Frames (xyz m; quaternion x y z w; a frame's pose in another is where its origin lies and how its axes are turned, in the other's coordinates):
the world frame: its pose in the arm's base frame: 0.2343 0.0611 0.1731 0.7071 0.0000 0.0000 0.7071
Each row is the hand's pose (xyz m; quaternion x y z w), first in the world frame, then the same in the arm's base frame.
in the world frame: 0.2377 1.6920 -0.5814 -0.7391 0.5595 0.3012 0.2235
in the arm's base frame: 0.4720 0.6425 1.8651 -0.3646 0.1826 0.6086 0.6807
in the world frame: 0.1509 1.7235 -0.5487 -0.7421 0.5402 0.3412 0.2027
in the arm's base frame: 0.3852 0.6098 1.8966 -0.3814 0.1407 0.6232 0.6681
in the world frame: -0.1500 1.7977 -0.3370 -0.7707 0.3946 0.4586 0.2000
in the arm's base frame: 0.0843 0.3981 1.9708 -0.4035 -0.0453 0.6033 0.6864
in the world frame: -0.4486 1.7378 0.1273 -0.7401 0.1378 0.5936 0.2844
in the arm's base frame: -0.2143 -0.0662 1.9109 -0.3222 -0.3223 0.5172 0.7244
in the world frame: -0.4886 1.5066 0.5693 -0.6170 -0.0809 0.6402 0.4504
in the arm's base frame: -0.2543 -0.5082 1.6797 -0.1178 -0.5099 0.3955 0.7548
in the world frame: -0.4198 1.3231 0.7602 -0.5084 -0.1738 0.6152 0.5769
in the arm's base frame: -0.1855 -0.6991 1.4962 0.0484 -0.5579 0.3121 0.7674
